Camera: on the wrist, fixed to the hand. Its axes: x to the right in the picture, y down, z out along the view.
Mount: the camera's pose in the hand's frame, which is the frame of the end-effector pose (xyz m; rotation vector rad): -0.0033 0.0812 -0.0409 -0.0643 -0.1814 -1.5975
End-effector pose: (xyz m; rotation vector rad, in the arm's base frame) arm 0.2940 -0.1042 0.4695 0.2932 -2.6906 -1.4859
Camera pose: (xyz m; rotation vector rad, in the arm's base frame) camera 0.2916 -0.0955 0.5600 -1.6471 1.3310 0.9787
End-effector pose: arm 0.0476 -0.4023 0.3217 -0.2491 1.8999 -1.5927
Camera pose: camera 0.0469 -0.3471 0.2494 1.8354 -1.2165 1.7752
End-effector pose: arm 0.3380 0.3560 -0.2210 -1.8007 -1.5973 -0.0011
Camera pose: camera 0.4256 0.3346 -0.2328 -0.1457 -2.7099 -0.6174
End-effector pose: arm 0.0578 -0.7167 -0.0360 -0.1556 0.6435 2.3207
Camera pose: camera 0.0030 -0.7893 -0.0377 -0.3245 0.1545 0.7850
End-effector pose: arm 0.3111 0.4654 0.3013 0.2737 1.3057 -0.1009
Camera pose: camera 0.2903 0.5538 0.3064 -0.8741 1.0547 -1.3804
